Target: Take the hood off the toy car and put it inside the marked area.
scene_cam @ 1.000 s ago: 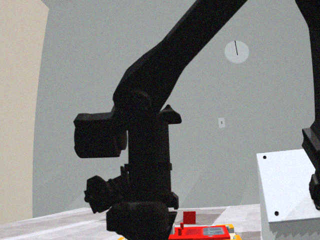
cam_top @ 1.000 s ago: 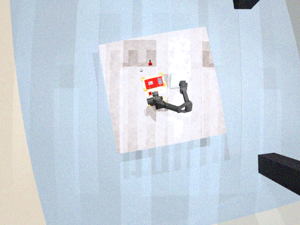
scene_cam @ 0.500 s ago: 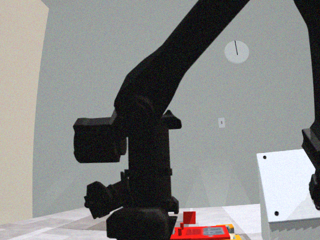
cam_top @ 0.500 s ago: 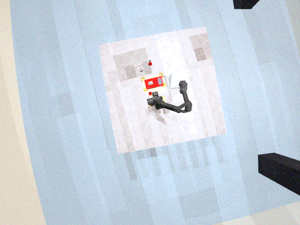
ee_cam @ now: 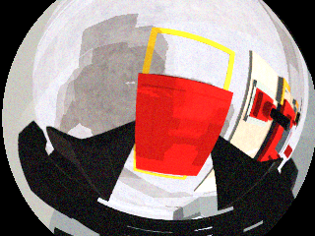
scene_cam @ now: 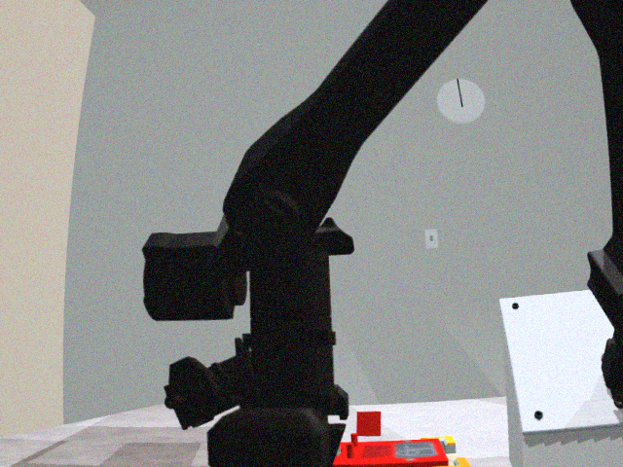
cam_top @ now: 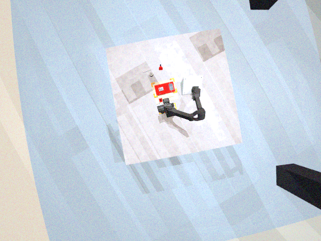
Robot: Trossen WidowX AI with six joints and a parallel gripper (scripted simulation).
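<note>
The hood is 10 mm above my gripper tip. From my gripper tip the other things lie so: wheel part (140 mm ahead, 380 mm to the right).
</note>
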